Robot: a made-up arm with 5 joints.
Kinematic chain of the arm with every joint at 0, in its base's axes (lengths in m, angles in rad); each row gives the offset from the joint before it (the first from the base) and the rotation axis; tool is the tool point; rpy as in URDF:
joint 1: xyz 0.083 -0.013 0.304 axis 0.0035 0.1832 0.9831
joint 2: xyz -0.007 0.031 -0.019 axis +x
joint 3: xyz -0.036 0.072 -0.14 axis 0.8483 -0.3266 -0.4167
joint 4: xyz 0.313 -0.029 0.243 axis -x
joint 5: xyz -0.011 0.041 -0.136 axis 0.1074 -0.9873 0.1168
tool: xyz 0.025 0.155 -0.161 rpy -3.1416 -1.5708 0
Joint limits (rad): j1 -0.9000..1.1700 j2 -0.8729..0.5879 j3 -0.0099..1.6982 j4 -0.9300..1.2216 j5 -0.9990..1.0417
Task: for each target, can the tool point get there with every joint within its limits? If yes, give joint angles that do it. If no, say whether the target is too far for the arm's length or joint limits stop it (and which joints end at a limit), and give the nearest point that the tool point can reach.
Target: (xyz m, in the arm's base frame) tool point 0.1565 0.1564 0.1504
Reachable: yes | joints 0.8449 -0.5793 0.9789 0.1885 -0.8110
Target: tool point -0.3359 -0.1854 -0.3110
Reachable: no: joint limits stop it (at a limit: joint 1, joint 3, joint 4) | nearest point -0.0788 0.0877 -0.0750 | short by 0.443 m
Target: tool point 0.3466 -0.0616 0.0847
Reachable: yes | joints -0.2821 0.1600 1.2544 0.6133 -0.1718
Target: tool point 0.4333 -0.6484 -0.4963
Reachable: no: too far | nearest point 0.2341 -0.2662 -0.0822 | short by 0.598 m
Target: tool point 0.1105 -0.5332 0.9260
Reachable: no: joint limits stop it (at a limit: joint 3, joint 4, joint 5) | nearest point 0.0975 -0.2847 0.6371 | short by 0.381 m
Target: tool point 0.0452 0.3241 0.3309
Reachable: yes | joints 0.7528 -0.3776 0.5777 -0.6642 -0.7057
